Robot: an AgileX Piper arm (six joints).
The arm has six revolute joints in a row. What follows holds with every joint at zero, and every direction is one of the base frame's. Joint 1 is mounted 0.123 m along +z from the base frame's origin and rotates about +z. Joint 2 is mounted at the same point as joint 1 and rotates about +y. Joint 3 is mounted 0.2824 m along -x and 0.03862 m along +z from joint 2 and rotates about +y. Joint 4 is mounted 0.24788 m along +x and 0.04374 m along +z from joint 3 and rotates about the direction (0.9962, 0, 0.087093). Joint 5 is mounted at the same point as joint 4 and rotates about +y. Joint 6 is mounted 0.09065 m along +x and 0.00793 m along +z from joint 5 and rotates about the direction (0.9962, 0, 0.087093). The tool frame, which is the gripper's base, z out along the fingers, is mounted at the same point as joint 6; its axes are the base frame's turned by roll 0, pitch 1.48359 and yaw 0 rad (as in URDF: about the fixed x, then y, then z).
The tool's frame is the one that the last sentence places.
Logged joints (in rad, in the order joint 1, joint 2, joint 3, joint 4, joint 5, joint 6), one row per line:
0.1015, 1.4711, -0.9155, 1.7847, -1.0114, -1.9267
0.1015, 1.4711, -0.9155, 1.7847, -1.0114, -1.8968
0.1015, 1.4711, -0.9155, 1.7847, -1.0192, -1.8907
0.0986, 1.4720, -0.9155, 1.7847, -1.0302, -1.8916
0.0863, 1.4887, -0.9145, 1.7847, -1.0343, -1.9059
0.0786, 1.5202, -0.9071, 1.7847, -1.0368, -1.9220
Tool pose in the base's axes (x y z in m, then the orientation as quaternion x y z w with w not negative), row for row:
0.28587, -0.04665, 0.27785, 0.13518, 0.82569, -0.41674, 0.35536
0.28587, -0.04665, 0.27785, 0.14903, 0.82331, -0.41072, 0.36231
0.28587, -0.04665, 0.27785, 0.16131, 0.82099, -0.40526, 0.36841
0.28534, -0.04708, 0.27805, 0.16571, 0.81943, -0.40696, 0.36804
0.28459, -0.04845, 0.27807, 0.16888, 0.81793, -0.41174, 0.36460
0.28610, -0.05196, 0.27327, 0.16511, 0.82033, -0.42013, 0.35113
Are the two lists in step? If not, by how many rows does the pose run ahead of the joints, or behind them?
The pose runs 1 row behind the joints: the pose in row i belongs to the joints in row i - 1.
